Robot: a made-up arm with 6 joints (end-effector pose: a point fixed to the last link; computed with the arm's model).
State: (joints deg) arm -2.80 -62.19 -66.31 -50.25 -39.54 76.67
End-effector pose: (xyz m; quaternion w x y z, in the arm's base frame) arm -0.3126 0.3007 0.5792 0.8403 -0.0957 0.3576 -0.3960
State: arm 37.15 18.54 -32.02 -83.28 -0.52 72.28
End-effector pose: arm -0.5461 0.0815 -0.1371 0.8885 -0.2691 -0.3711 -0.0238
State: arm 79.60 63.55 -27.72 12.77 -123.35 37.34
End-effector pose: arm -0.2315 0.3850 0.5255 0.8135 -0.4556 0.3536 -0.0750
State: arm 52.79 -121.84 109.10 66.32 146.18 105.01
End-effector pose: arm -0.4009 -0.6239 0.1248 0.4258 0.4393 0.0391 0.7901
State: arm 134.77 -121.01 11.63 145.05 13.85 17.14
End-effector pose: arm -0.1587 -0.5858 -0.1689 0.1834 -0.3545 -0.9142 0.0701
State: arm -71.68 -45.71 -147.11 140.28 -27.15 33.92
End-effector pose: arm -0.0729 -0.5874 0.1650 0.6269 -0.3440 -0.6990 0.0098
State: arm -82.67 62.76 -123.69 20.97 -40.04 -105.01
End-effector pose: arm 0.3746 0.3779 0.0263 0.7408 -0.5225 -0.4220 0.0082
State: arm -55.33 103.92 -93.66 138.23 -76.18 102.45
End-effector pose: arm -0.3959 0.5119 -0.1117 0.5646 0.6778 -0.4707 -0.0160
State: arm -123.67 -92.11 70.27 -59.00 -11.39 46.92
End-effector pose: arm 0.3598 0.4639 0.0585 0.5686 -0.2712 0.2549 -0.7336
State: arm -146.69 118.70 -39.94 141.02 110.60 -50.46
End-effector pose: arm 0.1466 0.4164 0.4515 0.6171 -0.7518 -0.2174 -0.0820
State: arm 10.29 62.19 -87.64 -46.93 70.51 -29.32
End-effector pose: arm 0.0224 -0.2783 0.2815 0.2451 -0.0635 -0.9397 0.2297
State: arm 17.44 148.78 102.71 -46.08 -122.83 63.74
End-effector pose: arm -0.0812 -0.0872 0.0255 0.3598 0.0071 -0.9224 0.1404
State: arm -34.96 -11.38 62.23 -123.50 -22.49 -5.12
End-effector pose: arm 0.2333 0.2313 0.8279 0.0454 0.1769 0.5423 -0.8201
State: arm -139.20 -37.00 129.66 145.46 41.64 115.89
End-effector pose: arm 0.4455 -0.5575 -0.5641 0.4338 -0.1636 -0.5098 0.7247
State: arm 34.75 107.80 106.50 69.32 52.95 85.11
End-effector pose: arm -0.4512 0.6111 -0.0241 0.1758 -0.7417 0.4366 -0.4780
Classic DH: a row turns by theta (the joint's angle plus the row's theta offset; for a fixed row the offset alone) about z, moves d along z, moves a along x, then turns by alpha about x. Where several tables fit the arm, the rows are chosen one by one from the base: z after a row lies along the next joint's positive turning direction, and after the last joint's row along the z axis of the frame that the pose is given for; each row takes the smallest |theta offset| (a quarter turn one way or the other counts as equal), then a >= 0, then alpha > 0; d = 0 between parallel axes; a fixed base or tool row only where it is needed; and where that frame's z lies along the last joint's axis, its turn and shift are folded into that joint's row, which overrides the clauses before.
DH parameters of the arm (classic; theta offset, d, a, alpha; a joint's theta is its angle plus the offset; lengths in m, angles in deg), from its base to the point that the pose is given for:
base (fixed): 0 0.1002 0 90
joint 1: 0 -0.0832 -0.1129 -90
joint 2: -90 0.2785 0.057 -90
joint 3: 0 0.1274 -0.1897 90
joint 4: 90 -0.1682 0.0197 90
joint 5: 0 0.4415 -0.0591 -90
joint 6: -17.9 0 -0.1445 0
tool (fixed): 17.9 0.1579 0 0

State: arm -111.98 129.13 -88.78 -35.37 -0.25 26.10
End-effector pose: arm 0.2884 -0.0974 -0.1477 0.7421 0.3733 -0.0670 0.5526
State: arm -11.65 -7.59 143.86 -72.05 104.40 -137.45
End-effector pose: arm -0.2993 -0.0286 0.6897 0.5409 0.0719 -0.3042 0.7809
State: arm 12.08 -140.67 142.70 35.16 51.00 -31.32
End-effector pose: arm -0.1603 -0.1805 0.3818 0.3860 -0.1948 0.8886 0.1530
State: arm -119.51 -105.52 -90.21 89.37 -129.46 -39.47
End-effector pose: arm 0.1018 -0.2909 0.5556 0.9481 -0.0340 -0.2016 -0.2436
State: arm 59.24 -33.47 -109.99 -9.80 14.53 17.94
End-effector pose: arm -0.5675 0.1322 0.1188 0.5989 -0.6819 -0.0804 -0.4122
